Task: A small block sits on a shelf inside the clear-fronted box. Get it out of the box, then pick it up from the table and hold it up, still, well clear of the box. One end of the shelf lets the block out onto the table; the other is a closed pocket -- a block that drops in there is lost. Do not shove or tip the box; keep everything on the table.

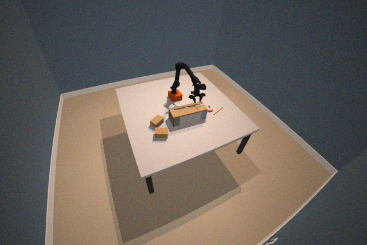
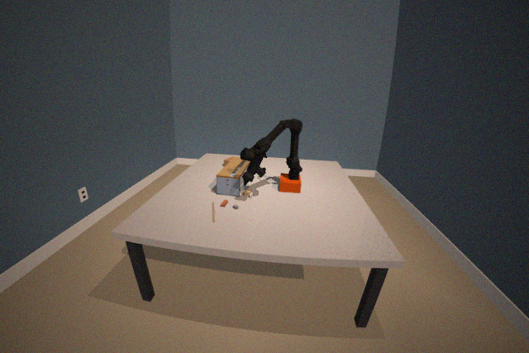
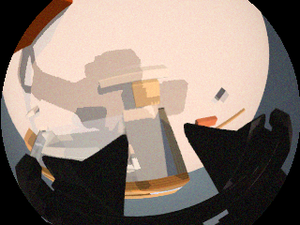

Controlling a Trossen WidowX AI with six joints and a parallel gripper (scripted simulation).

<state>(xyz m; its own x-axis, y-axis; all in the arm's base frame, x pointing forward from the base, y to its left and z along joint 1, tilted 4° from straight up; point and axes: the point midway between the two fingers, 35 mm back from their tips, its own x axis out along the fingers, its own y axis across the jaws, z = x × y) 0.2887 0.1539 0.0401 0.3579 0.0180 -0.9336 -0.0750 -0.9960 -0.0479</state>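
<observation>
The small tan block lies 2 cm behind my gripper tip and 6 cm below it. Also, from my gripper tip: clear-fronted box (5 cm ahead, 17 cm to the right, 2 cm below); thin wooden stick (14 cm ahead, 21 cm to the left, 8 cm below); small grey piece (3 cm ahead, 16 cm to the left, 7 cm below).
</observation>
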